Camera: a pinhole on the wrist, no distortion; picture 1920 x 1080 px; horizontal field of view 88.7 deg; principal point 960.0 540.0 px. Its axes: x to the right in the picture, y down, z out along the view. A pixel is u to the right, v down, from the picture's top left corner.
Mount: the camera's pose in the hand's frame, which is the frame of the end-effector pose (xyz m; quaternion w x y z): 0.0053 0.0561 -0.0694 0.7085 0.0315 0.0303 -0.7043
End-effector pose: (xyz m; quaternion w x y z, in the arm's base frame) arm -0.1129 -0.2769 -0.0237 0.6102 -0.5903 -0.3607 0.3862
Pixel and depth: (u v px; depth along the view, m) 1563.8 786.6 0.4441
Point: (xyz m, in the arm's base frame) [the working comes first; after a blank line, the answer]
In the camera's frame: 0.2731 0.1115 0.4441

-0.3624 -0.0181 0.2432
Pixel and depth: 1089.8 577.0 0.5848
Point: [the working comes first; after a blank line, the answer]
In the camera's frame: 0.0773 0.0220 0.5848

-0.5516 -0.0293 0.0694
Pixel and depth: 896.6 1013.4 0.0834
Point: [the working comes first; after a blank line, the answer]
In the camera's frame: -0.0054 0.0402 0.0834

-0.1081 -0.2297 -0.0782
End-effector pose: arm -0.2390 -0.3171 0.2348 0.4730 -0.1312 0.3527 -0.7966
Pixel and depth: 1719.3 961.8 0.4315
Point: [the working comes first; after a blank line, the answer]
In the camera's frame: 0.3336 0.1853 0.4315

-0.3653 -0.5298 0.6632
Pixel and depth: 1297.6 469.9 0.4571
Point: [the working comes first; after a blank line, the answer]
In the camera's frame: 0.1571 -0.0326 0.4571

-0.1159 -0.4145 0.6014
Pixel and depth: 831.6 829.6 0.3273
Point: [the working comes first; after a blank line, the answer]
In the camera's frame: -0.0428 0.0965 0.3273

-0.1032 -0.5382 0.3605
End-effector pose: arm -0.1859 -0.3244 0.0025 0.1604 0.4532 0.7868 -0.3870
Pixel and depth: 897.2 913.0 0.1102
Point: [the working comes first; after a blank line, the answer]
In the camera's frame: -0.0070 0.0419 0.1102

-0.1702 -0.3122 -0.0774
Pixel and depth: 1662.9 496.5 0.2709
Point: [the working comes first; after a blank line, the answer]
In the camera's frame: 0.1939 -0.0120 0.2709

-0.3354 -0.5129 -0.0385
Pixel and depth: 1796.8 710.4 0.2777
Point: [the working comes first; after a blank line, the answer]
In the camera's frame: 0.2366 0.0482 0.2777

-0.4041 -0.4921 -0.0571
